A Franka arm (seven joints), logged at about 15 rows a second.
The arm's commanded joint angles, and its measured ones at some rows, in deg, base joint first. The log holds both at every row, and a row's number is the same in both.
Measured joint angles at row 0:
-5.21, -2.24, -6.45, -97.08, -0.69, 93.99, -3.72
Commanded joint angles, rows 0 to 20:
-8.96, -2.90, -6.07, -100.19, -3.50, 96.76, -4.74
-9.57, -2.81, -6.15, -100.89, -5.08, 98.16, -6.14
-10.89, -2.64, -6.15, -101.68, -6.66, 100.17, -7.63
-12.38, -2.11, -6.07, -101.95, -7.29, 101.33, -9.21
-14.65, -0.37, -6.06, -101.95, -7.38, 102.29, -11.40
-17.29, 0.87, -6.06, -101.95, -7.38, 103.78, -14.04
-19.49, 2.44, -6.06, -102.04, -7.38, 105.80, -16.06
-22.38, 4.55, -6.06, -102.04, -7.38, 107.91, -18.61
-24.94, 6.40, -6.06, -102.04, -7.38, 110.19, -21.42
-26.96, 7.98, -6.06, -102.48, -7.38, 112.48, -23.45
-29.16, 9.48, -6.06, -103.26, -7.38, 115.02, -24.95
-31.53, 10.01, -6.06, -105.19, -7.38, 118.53, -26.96
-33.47, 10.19, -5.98, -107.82, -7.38, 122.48, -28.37
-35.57, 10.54, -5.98, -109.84, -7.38, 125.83, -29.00
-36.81, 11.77, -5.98, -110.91, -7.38, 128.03, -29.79
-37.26, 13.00, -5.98, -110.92, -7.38, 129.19, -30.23
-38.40, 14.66, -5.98, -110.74, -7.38, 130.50, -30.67
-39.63, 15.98, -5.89, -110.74, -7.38, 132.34, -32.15
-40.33, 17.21, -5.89, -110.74, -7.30, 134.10, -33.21
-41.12, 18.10, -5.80, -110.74, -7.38, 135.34, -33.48
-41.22, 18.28, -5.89, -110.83, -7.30, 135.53, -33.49
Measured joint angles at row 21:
-39.61, 17.44, -6.98, -110.45, -6.65, 133.35, -32.60
